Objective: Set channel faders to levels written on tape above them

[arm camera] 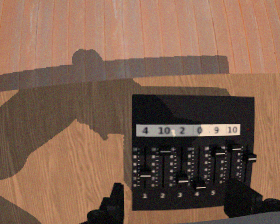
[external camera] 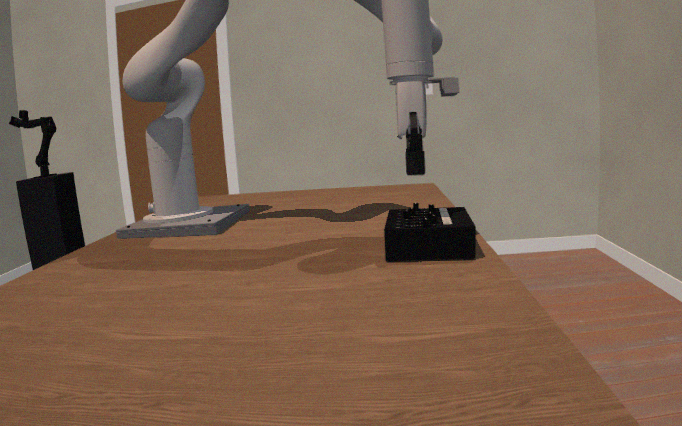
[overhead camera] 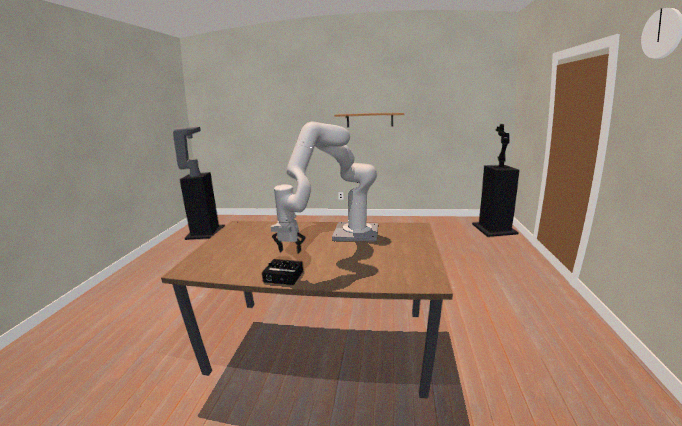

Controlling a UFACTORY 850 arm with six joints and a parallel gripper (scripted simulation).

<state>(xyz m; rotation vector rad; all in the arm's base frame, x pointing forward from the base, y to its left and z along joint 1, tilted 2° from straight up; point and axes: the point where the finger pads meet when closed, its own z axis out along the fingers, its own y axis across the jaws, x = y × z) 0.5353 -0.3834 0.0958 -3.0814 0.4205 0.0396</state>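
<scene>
Now: hand 110 mm to the left of the master fader, 70 mm above it and 20 mm past it.
</scene>
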